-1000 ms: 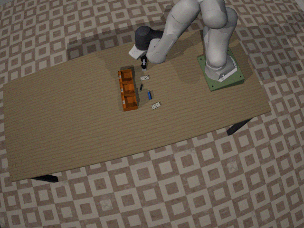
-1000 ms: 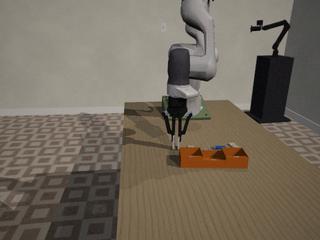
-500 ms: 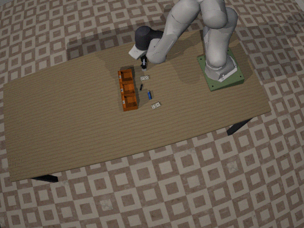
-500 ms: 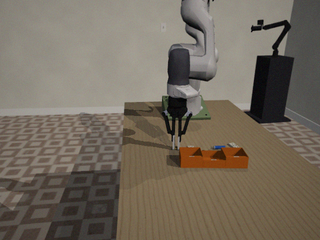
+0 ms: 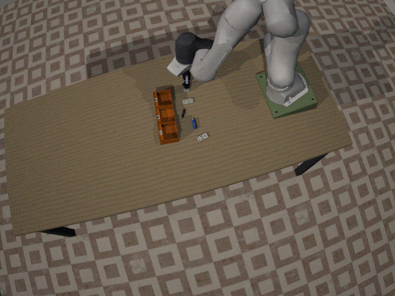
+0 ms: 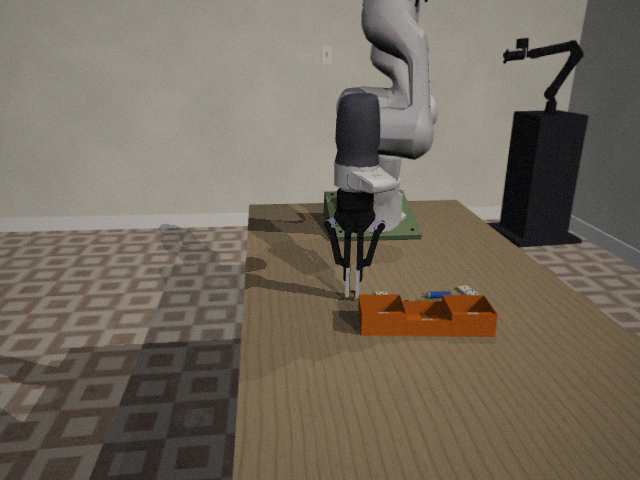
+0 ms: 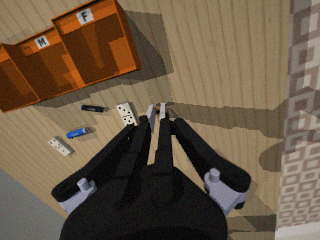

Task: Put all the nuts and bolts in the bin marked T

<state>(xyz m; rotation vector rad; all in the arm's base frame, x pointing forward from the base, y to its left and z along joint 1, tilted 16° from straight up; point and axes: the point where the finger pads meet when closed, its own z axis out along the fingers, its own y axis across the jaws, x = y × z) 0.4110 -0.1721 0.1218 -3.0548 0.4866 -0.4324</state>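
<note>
My gripper is now 14 cm short of the orange bin, 11 cm to the right of it and 2 cm above it. The rest, counted from my hand: brass nut 3 cm below; then blue cylinder 19 cm to the left, 3 cm below, 3 cm ahead; then dark rod-like piece 12 cm to the left, 6 cm ahead, 4 cm below.
</note>
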